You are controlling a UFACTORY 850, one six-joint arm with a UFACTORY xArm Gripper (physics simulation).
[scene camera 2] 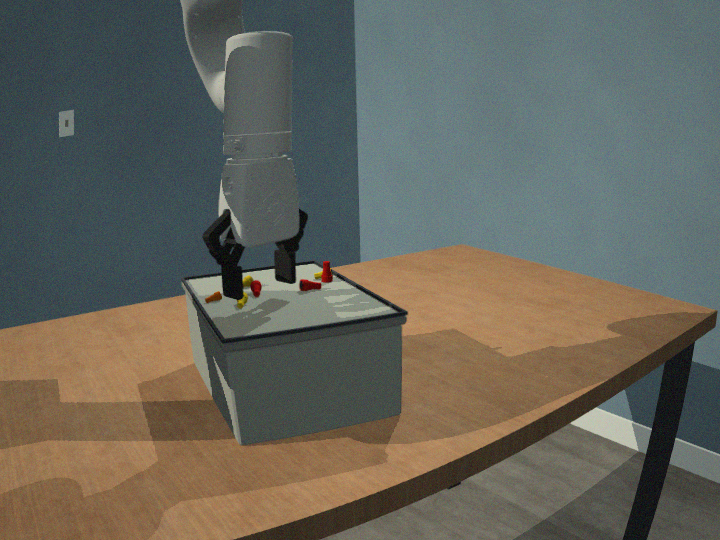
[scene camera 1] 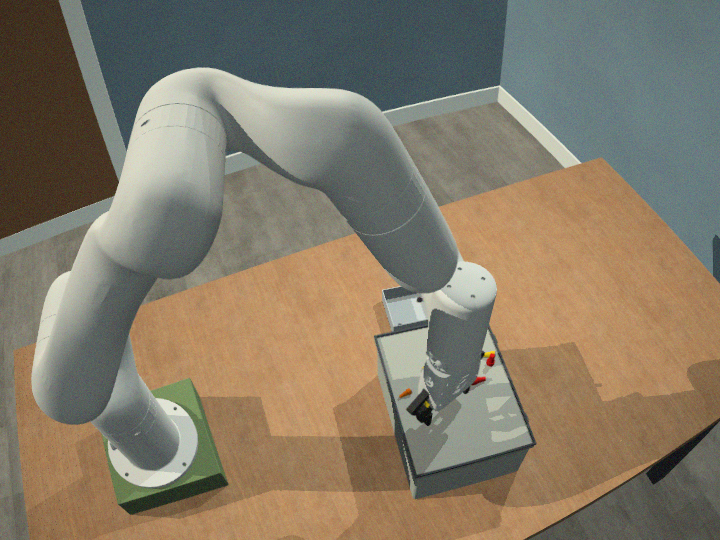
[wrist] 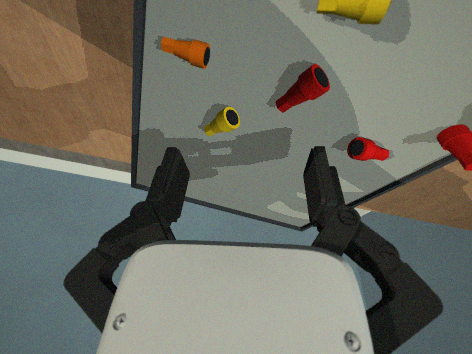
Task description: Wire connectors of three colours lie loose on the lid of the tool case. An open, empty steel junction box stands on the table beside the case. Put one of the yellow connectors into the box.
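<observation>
A small yellow connector (wrist: 222, 121) (scene camera 2: 242, 301) lies on the grey lid (scene camera 1: 453, 450) (scene camera 2: 325, 316) (wrist: 240, 200) near an orange connector (scene camera 1: 405, 393) (scene camera 2: 214, 297) (wrist: 185, 50). A second yellow connector (scene camera 2: 248, 281) (wrist: 356, 9) lies farther back. A third yellow connector (scene camera 1: 490, 353) (scene camera 2: 317, 275) lies by an upright red one (scene camera 1: 491, 359) (scene camera 2: 326, 272) (wrist: 456, 145). My gripper (scene camera 2: 259, 288) (wrist: 244, 160) is open and empty, low above the lid; the nearest yellow connector is ahead of the fingers, left of centre in the wrist view. The steel junction box (scene camera 1: 407, 327) is open, partly hidden by the arm.
Two more red connectors lie on the lid: one (scene camera 2: 255, 287) (wrist: 305, 87) near the yellow ones, another (scene camera 1: 478, 380) (scene camera 2: 309, 285) (wrist: 367, 149) near the right finger in the wrist view. The tool case (scene camera 2: 314, 383) stands high on the wooden table (scene camera 1: 290, 348), with the junction box behind it.
</observation>
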